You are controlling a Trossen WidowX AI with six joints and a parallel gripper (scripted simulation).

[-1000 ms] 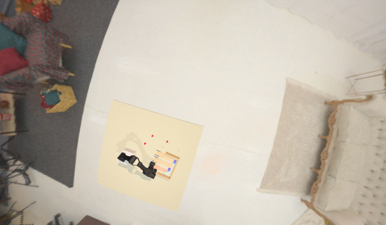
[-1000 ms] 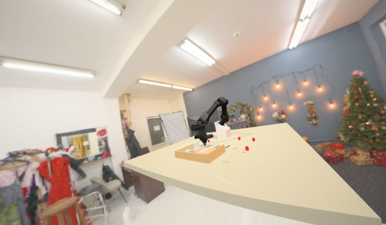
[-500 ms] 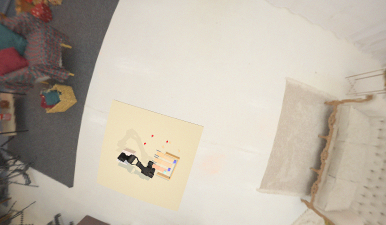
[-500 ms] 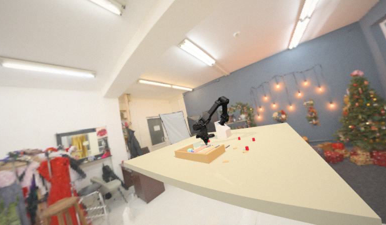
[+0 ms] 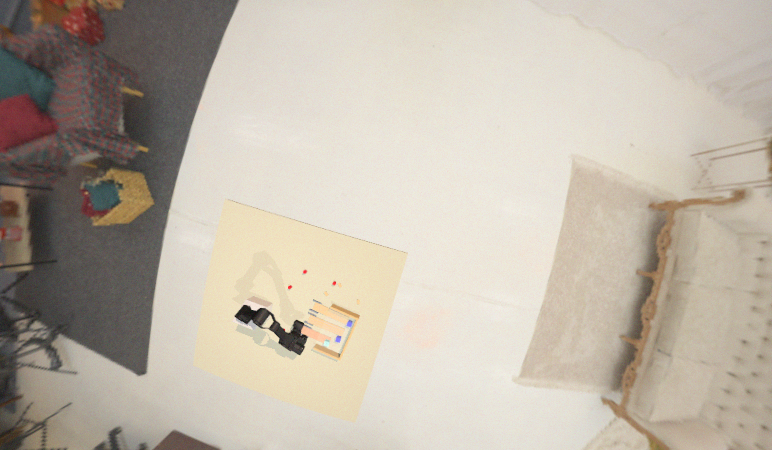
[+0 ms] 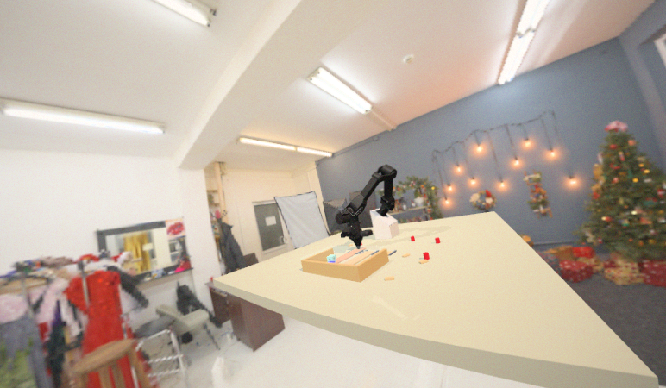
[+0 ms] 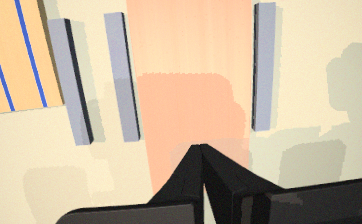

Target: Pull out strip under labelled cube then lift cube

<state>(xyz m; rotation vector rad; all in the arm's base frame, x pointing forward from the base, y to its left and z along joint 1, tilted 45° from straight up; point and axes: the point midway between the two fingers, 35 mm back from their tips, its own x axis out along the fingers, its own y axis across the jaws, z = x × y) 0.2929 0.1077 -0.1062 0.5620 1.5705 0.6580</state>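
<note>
Right now my gripper tip is 10 cm short of the salmon-pink strip. The rest, counted from my gripper tip: labelled cube 20 cm ahead, 2 cm above.
</note>
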